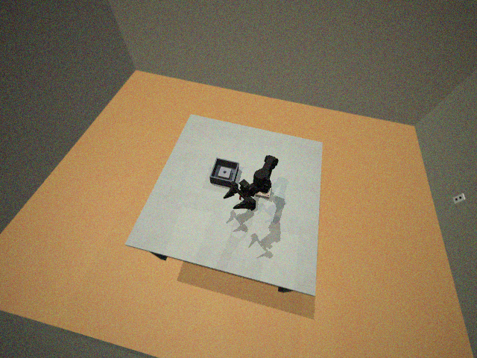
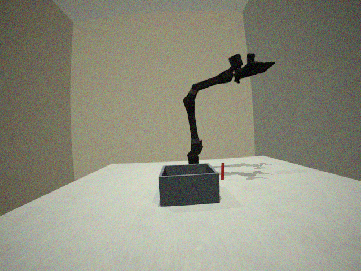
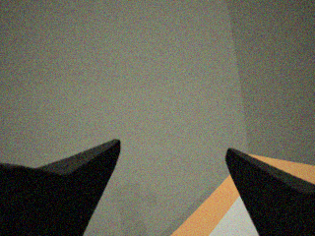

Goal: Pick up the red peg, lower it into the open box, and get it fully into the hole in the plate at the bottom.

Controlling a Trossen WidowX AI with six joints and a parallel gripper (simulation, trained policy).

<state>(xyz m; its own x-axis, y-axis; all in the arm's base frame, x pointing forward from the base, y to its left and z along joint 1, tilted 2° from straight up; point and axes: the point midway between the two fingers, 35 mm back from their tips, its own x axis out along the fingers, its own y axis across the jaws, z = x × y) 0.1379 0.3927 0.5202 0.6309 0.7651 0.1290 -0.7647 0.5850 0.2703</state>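
My gripper tip is 52 cm above the red peg, 29 cm to the left of it and 2 cm past it. From my gripper tip the other things lie so: grey plate 51 cm below, 46 cm to the right, 16 cm ahead; then dark box 53 cm below, 46 cm to the right, 16 cm ahead.
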